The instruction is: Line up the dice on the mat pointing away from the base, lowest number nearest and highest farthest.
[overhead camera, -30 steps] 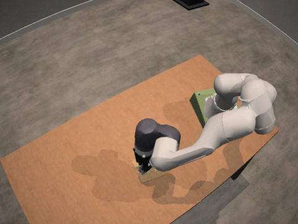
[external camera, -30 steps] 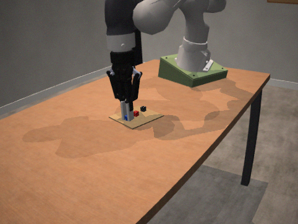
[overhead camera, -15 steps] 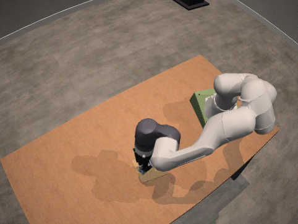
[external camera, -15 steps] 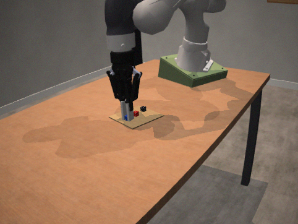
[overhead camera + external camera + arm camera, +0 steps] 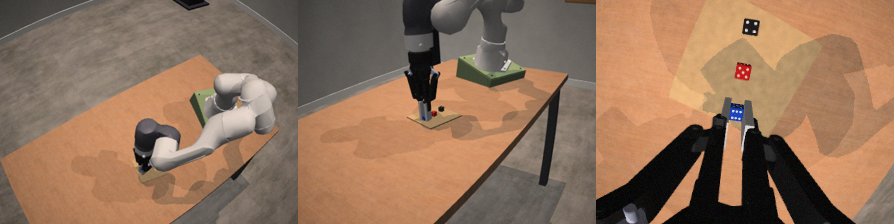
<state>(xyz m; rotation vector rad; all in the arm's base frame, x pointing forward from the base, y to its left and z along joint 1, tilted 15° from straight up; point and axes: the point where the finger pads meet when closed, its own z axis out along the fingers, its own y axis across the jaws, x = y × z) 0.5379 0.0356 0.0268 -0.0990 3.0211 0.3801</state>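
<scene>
The blue die is 3 cm below my hand. Round my hand: red die: 5 cm behind, 3 cm below; then tan mat: 5 cm behind, 4 cm below; then black die: 10 cm behind, 3 cm below, 1 cm to the right.
</scene>
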